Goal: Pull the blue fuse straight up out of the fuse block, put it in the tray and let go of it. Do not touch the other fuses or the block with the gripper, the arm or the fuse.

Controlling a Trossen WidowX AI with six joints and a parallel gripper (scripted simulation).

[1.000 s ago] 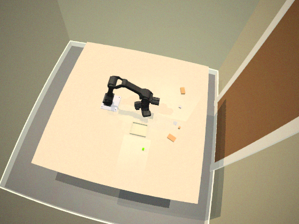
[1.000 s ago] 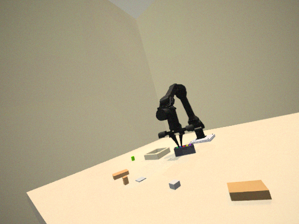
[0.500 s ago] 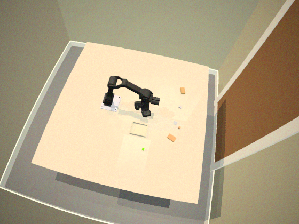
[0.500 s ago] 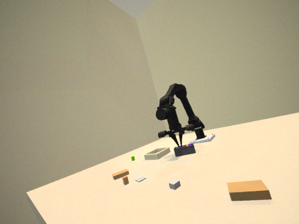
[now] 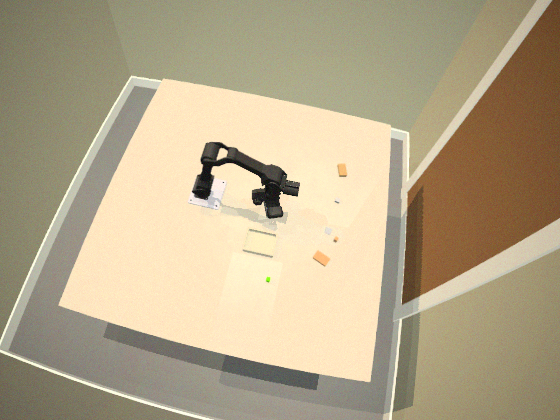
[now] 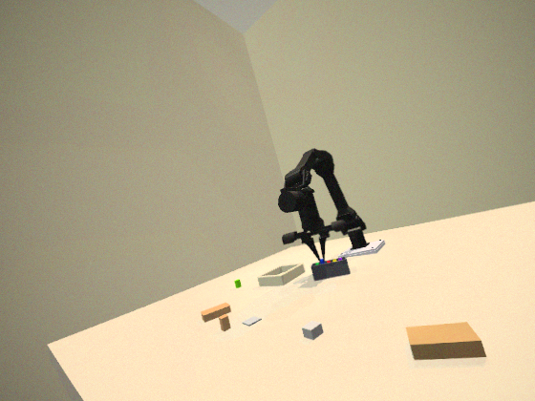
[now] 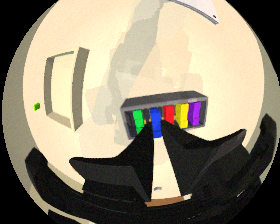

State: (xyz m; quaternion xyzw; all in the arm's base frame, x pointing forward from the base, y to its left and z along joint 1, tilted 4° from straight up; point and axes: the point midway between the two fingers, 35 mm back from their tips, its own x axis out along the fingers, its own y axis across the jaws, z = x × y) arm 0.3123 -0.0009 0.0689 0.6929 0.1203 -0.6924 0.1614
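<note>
Right now the pale tray is 10 mm behind my gripper tip, 170 mm to the right of it and 40 mm below it. Also, from my gripper tip: green cube: 60 mm ahead, 320 mm to the right, 30 mm below; then grey cube: 290 mm ahead, 120 mm to the left, 40 mm below; then blue fuse: 10 mm below.
</note>
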